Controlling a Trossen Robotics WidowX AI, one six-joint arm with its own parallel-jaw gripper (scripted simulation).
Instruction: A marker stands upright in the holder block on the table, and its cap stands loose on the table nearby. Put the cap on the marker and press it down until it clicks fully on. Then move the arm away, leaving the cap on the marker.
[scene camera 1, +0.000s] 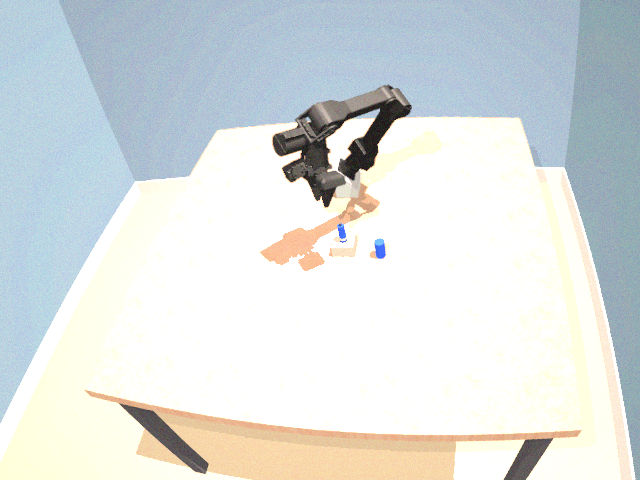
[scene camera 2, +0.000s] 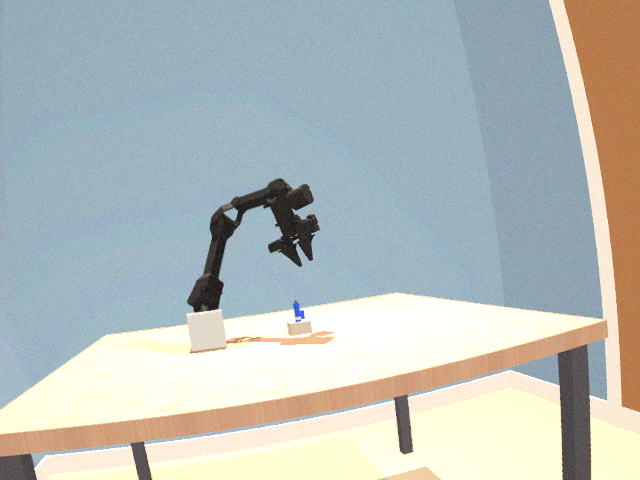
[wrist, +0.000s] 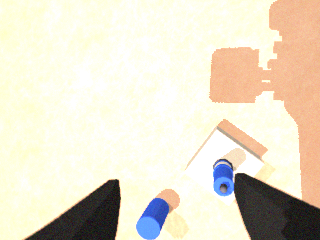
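Observation:
My gripper (scene camera 1: 322, 203) is here in the scene. Scene camera 2 shows my gripper (scene camera 2: 306, 263) as well, and in the wrist view I can also see my gripper (wrist: 176, 185).

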